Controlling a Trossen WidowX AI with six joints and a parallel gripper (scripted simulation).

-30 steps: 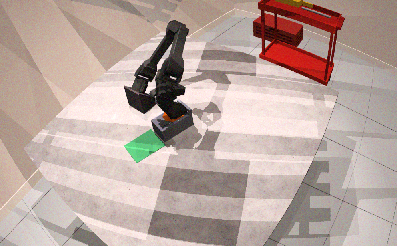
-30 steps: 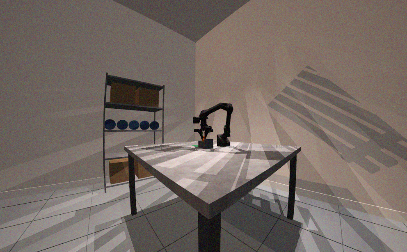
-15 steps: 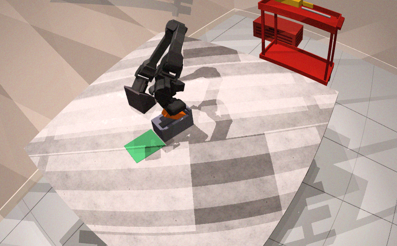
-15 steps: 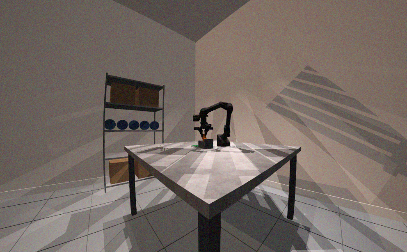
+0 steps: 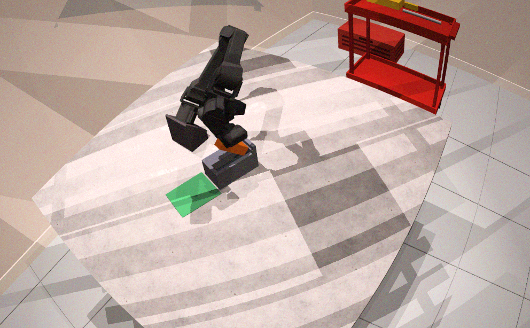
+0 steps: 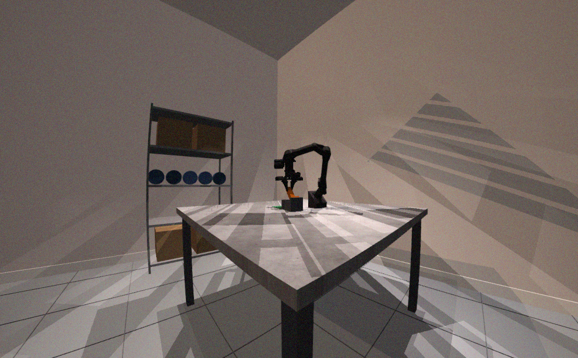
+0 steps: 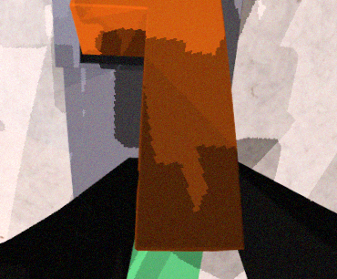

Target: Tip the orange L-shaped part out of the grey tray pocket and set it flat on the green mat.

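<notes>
The green mat lies 14 cm below my gripper tip, 13 cm to the right of it and 7 cm behind it. From my gripper tip the other things lie so: orange L-shaped part: 4 cm to the left, 3 cm below.
</notes>
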